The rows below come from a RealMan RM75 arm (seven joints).
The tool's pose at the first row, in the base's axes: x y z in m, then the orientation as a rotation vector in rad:
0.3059, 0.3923, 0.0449, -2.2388, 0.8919, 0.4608
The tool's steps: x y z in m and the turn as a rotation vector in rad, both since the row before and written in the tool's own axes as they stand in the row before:
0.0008, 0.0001, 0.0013, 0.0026, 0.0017, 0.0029
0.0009, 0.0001, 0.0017, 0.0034, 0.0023, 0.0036
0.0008, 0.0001, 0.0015, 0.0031, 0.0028, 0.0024
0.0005, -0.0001, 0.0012, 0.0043, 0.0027, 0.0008
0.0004, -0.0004, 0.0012, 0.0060, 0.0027, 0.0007
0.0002, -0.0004, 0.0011, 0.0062, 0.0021, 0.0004
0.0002, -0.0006, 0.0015, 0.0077, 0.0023, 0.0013
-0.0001, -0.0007, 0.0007, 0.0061, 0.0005, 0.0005
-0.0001, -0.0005, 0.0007, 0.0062, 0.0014, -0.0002
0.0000, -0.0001, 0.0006, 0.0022, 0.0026, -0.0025
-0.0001, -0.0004, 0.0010, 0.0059, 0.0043, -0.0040
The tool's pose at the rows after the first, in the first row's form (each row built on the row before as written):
0.3063, 0.3928, 0.0435, -2.2361, 0.8962, 0.4589
0.3067, 0.3935, 0.0418, -2.2327, 0.9017, 0.4562
0.3071, 0.3941, 0.0403, -2.2302, 0.9060, 0.4526
0.3074, 0.3948, 0.0392, -2.2271, 0.9085, 0.4477
0.3079, 0.3957, 0.0383, -2.2225, 0.9109, 0.4418
0.3083, 0.3966, 0.0376, -2.2176, 0.9127, 0.4363
0.3088, 0.3979, 0.0367, -2.2111, 0.9156, 0.4302
0.3092, 0.3988, 0.0366, -2.2056, 0.9166, 0.4266
0.3095, 0.3996, 0.0364, -2.2006, 0.9173, 0.4216
0.3096, 0.4001, 0.0360, -2.2006, 0.9159, 0.4165
0.3098, 0.4011, 0.0355, -2.1984, 0.9138, 0.4068

